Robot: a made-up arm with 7 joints. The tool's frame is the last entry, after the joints. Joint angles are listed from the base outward. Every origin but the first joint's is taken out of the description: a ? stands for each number. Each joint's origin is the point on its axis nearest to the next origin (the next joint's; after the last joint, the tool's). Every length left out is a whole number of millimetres.
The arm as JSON. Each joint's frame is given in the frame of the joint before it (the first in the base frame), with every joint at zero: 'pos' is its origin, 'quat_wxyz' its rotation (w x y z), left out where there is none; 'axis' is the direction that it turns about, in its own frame. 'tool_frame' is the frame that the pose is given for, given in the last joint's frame.
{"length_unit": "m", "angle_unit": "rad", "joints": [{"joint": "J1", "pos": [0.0, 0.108, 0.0], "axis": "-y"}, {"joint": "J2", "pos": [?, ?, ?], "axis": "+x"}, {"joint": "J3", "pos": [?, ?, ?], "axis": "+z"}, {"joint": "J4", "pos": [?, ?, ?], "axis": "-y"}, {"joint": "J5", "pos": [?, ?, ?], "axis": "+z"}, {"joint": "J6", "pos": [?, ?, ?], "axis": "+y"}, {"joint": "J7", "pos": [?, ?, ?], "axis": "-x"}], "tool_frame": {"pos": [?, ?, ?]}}
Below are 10 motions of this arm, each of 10 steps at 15 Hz.
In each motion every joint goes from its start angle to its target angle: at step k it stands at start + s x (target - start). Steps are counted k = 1, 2, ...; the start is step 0. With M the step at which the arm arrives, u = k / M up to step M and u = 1 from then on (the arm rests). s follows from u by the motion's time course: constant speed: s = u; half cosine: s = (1 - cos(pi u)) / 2; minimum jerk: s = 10 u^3 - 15 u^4 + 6 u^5.
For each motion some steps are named. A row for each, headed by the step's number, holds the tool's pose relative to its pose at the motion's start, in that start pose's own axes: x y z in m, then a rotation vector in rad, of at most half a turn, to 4 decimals.
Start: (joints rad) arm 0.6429 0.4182 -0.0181 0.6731 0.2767 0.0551 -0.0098
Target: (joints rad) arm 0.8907 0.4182 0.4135 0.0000 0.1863 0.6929 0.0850
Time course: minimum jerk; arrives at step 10
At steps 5, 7, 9, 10:
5: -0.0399 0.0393 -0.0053 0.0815 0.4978 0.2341
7: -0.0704 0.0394 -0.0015 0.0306 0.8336 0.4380
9: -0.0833 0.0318 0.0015 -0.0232 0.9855 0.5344
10: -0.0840 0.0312 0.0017 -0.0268 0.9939 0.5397

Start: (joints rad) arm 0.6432 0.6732 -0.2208 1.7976 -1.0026 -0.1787 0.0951
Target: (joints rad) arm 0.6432 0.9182 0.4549 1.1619 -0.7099 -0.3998 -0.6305
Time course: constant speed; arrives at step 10
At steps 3, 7, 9, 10:
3: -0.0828 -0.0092 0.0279 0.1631 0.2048 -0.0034
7: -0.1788 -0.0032 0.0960 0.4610 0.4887 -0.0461
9: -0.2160 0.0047 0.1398 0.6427 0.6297 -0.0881
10: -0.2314 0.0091 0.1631 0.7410 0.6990 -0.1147

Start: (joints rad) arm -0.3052 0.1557 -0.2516 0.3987 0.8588 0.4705 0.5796
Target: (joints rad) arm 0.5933 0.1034 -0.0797 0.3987 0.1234 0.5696 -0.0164
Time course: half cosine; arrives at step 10
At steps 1, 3, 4, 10:
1: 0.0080 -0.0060 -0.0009 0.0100 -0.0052 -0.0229
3: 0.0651 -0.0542 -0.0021 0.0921 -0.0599 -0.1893
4: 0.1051 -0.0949 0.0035 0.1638 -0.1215 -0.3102
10: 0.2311 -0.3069 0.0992 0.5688 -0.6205 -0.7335

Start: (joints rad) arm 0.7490 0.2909 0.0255 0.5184 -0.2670 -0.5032 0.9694
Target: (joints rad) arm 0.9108 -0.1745 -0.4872 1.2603 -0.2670 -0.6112 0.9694
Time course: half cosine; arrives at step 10
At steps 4, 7, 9, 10:
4: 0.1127 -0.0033 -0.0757 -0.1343 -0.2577 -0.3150
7: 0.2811 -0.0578 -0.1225 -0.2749 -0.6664 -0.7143
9: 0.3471 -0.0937 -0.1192 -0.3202 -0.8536 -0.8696
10: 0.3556 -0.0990 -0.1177 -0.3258 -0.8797 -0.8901

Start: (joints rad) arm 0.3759 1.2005 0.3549 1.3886 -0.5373 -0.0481 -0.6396
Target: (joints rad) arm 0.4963 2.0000 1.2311 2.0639 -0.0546 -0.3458 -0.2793
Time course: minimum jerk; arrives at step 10
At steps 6, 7, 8, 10:
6: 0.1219 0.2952 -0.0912 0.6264 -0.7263 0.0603
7: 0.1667 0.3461 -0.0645 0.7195 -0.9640 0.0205
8: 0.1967 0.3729 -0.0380 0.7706 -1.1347 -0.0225
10: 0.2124 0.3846 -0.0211 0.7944 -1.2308 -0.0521

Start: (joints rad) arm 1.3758 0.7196 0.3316 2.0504 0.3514 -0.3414 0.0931
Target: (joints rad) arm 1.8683 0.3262 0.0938 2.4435 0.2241 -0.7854 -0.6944
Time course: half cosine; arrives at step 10
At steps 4, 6, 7, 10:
4: 0.0493 -0.0131 -0.0266 0.3297 -0.4001 0.0884
6: 0.1013 -0.0194 -0.0408 0.6149 -0.7621 0.2501
7: 0.1262 -0.0207 -0.0431 0.7346 -0.9246 0.3507
10: 0.1635 -0.0212 -0.0408 0.8945 -1.1615 0.5330

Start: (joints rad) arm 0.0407 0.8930 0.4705 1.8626 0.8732 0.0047 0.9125
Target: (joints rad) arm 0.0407 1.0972 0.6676 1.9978 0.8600 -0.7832 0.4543
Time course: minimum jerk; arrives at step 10
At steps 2, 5, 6, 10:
2: 0.0054 0.0006 -0.0006 0.0212 -0.0264 -0.0559
5: 0.0464 0.0016 -0.0067 0.1520 -0.2827 -0.4502
6: 0.0629 0.0000 -0.0101 0.1871 -0.4157 -0.5927
10: 0.0908 -0.0056 -0.0168 0.2156 -0.6812 -0.8041

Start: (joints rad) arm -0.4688 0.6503 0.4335 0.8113 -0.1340 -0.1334 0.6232
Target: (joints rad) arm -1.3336 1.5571 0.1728 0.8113 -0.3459 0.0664 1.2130
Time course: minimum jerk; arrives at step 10
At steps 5, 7, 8, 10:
5: -0.0156 0.0738 0.0742 -0.3418 0.7019 -0.4381
7: 0.0122 0.1032 0.0895 -0.5543 1.2179 -0.6792
8: 0.0234 0.1071 0.0870 -0.6091 1.3824 -0.7497
10: 0.0296 0.1080 0.0843 -0.6359 1.4733 -0.7882

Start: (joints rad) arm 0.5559 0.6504 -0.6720 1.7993 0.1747 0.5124 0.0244
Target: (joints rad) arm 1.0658 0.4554 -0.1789 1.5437 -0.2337 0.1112 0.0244
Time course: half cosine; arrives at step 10
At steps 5, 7, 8, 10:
5: 0.0517 0.1093 0.0119 0.4596 -0.3266 -0.1270
7: 0.0781 0.1664 0.0381 0.7095 -0.4895 -0.1920
8: 0.0864 0.1859 0.0507 0.7993 -0.5448 -0.2137
10: 0.0929 0.2018 0.0624 0.8747 -0.5899 -0.2311

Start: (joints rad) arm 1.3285 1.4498 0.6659 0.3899 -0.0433 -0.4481 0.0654
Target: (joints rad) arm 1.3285 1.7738 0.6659 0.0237 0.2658 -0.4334 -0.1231
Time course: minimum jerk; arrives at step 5
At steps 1, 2, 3, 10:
1: -0.0013 0.0065 0.0002 0.0284 0.0106 0.0061
2: -0.0058 0.0361 0.0027 0.1600 0.0558 0.0336
3: -0.0089 0.0782 0.0101 0.3569 0.1124 0.0743
10: -0.0084 0.1144 0.0203 0.5377 0.1546 0.1129

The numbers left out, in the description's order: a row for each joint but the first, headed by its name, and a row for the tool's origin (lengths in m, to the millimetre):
J2: 0.0 0.0 0.0
J3: 0.0 0.0 -0.179
J4: 0.0 0.0 0.0
J5: 0.0 0.0 -0.285
J6: 0.0 0.0 0.0
J7: 0.0 0.0 0.0
tool: 0.0 0.0 0.0

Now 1 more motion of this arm.
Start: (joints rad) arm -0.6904 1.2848 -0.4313 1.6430 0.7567 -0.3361 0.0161
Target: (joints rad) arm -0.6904 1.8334 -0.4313 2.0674 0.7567 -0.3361 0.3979
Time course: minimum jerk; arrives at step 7
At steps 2, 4, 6, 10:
2: 0.0149 0.0015 0.0012 -0.1022 -0.0128 -0.0602
4: 0.0596 -0.0068 0.0080 -0.4645 -0.0096 -0.2535
6: 0.0839 -0.0223 0.0163 -0.7330 0.0350 -0.3749
10: 0.0853 -0.0235 0.0170 -0.7514 0.0392 -0.3825

